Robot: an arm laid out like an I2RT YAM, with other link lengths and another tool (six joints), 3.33 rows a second.
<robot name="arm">
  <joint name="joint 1" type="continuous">
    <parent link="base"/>
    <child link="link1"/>
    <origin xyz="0 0 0.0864" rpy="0 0 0"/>
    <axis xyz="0 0 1"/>
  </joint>
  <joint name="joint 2" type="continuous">
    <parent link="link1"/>
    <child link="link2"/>
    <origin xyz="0.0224 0.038 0.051" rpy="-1.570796 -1.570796 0"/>
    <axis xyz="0 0 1"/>
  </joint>
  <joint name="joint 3" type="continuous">
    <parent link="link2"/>
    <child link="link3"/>
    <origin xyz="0 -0.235 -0.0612" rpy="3.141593 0 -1.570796"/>
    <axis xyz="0 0 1"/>
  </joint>
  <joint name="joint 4" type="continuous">
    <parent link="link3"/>
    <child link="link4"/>
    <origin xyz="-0.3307 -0.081 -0.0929" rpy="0 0 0"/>
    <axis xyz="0 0 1"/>
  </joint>
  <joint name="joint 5" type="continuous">
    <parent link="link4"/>
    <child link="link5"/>
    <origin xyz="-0.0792 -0.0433 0.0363" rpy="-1.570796 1.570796 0"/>
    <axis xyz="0 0 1"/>
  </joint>
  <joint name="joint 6" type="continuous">
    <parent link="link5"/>
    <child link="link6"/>
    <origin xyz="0 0.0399 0.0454" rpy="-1.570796 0 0"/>
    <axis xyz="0 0 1"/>
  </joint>
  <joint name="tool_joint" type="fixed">
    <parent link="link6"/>
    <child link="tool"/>
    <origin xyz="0.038 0.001 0.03" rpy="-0.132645 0 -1.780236"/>
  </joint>
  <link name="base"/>
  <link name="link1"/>
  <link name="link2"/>
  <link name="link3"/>
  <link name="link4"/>
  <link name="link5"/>
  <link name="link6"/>
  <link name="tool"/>
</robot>
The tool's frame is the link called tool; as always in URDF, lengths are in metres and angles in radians. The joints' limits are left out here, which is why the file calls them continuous.
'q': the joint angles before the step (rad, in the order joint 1, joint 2, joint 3, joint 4, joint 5, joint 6). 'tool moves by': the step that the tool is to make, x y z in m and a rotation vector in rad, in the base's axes. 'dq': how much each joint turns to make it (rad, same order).
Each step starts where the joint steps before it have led.
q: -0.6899, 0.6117, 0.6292, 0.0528, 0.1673, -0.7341
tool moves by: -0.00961, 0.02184, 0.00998, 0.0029, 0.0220, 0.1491
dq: 0.0000, -0.0721, 0.0119, -0.1026, -0.1495, -0.0027
